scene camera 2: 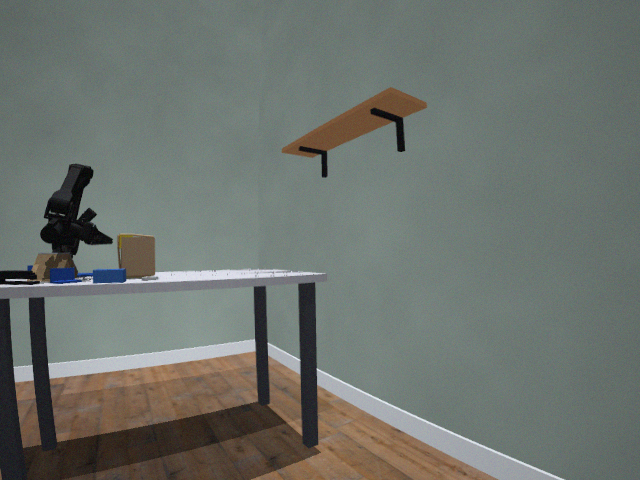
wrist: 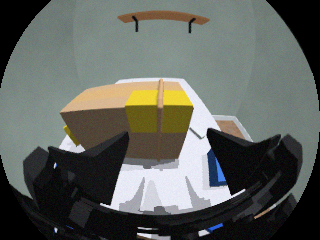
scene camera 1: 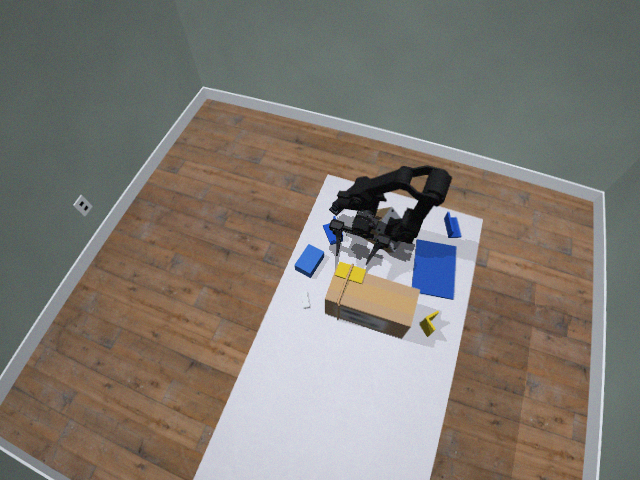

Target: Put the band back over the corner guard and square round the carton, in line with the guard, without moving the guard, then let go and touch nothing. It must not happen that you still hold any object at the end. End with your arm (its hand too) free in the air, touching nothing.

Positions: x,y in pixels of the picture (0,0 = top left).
Labels:
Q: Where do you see a brown carton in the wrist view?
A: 97,114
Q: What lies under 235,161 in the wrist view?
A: My gripper.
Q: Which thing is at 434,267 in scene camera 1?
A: A blue mat.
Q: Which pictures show my gripper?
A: Scene camera 2, the wrist view and scene camera 1: all of them.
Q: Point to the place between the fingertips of my gripper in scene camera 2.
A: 112,241

